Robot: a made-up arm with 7 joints.
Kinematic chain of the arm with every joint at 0, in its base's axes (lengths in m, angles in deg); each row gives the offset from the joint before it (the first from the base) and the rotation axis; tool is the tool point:
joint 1: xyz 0 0 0.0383 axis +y
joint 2: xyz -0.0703 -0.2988 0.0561 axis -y
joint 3: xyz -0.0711 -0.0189 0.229 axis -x
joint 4: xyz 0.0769 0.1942 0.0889 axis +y
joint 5: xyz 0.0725 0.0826 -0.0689 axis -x
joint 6: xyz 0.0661 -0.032 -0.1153 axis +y
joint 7: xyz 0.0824 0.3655 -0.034 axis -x
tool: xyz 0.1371 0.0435 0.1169
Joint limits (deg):
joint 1: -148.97..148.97
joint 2: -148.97..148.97
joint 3: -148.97..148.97
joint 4: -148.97..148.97
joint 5: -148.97..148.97
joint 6: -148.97..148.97
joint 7: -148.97..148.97
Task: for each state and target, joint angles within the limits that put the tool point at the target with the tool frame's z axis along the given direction. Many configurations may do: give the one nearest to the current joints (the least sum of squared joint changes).
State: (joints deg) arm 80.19 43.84 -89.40 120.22 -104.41 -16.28 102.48
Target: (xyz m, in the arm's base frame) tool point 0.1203 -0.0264 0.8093 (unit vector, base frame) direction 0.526 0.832 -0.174
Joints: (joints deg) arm 66.59 53.98 -114.26 144.57 -104.48 -8.58 81.30
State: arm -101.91 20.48 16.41 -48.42 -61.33 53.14 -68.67
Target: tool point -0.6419 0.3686 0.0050 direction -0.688 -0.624 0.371
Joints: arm -96.62 12.87 -1.57 -50.88 -44.64 65.89 -30.61
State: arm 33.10 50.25 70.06 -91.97 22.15 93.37 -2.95
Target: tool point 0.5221 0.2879 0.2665 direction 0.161 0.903 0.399
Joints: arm 45.26 46.35 42.50 -99.31 25.96 97.03 29.65
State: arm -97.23 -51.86 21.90 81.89 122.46 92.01 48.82
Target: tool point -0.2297 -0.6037 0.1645 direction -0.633 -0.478 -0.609
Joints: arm -71.71 -75.31 16.03 88.76 132.85 74.27 39.63
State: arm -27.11 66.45 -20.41 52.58 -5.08 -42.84 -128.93
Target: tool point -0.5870 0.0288 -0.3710 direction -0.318 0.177 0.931
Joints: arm -55.59 105.76 -27.32 15.10 -36.77 -65.60 -148.97
